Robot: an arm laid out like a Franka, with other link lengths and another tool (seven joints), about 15 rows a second.
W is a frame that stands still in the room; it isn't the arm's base.
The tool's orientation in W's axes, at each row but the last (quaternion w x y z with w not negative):
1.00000 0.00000 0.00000 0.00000
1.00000 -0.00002 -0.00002 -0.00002
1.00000 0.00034 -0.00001 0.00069
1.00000 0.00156 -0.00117 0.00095
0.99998 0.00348 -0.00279 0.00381
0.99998 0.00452 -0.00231 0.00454
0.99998 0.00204 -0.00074 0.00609
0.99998 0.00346 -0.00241 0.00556
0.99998 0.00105 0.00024 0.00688
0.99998 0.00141 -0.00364 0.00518
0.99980 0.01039 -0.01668 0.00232
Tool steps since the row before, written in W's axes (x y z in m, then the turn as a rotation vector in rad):
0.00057 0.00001 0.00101 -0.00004 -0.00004 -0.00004
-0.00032 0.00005 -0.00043 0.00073 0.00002 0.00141
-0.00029 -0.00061 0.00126 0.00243 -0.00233 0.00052
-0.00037 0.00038 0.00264 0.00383 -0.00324 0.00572
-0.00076 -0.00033 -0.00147 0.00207 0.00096 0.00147
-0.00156 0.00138 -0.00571 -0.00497 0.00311 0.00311
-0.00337 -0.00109 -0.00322 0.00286 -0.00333 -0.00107
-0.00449 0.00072 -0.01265 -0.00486 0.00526 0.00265
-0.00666 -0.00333 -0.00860 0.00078 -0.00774 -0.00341
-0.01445 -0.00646 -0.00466 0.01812 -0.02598 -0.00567
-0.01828 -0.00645 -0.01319 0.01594 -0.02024 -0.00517
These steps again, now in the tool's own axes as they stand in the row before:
0.00057 0.00001 0.00101 -0.00004 -0.00004 -0.00004
-0.00032 0.00005 -0.00043 0.00073 0.00002 0.00141
-0.00029 -0.00061 0.00126 0.00243 -0.00233 0.00052
-0.00036 0.00039 0.00264 0.00384 -0.00323 0.00572
-0.00077 -0.00033 -0.00146 0.00209 0.00095 0.00145
-0.00157 0.00134 -0.00572 -0.00493 0.00318 0.00310
-0.00339 -0.00106 -0.00321 0.00282 -0.00337 -0.00106
-0.00454 0.00068 -0.01263 -0.00479 0.00533 0.00264
-0.00670 -0.00326 -0.00860 0.00068 -0.00776 -0.00339
-0.01455 -0.00632 -0.00454 0.01781 -0.02618 -0.00573
-0.01874 -0.00663 -0.01244 0.01567 -0.02042 -0.00527

